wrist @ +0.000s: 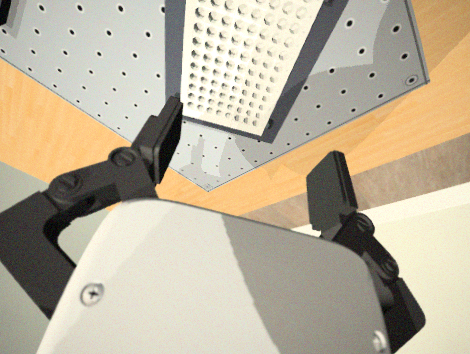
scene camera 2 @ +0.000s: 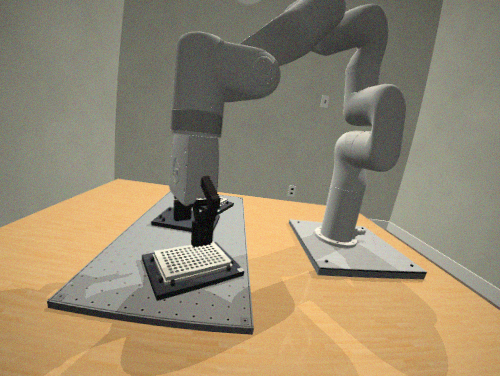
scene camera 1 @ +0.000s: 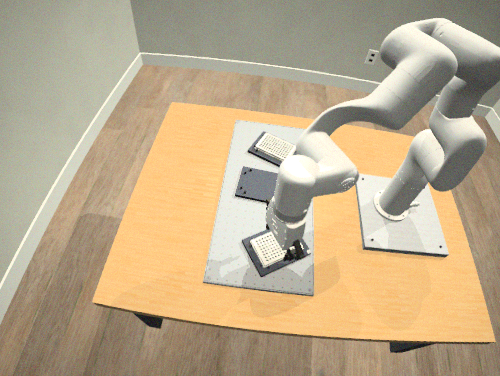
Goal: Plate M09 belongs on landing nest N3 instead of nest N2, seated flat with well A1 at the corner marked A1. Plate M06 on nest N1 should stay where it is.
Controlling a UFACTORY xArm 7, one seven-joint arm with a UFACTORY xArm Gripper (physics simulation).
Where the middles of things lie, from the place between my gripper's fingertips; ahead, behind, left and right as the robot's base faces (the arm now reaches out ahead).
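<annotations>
There is the landing nest point(scene camera 1: 254, 184), and my gripper is 240 mm to the left of it. The gripper is also 10 mm short of the nest and 80 mm above it.
</annotations>
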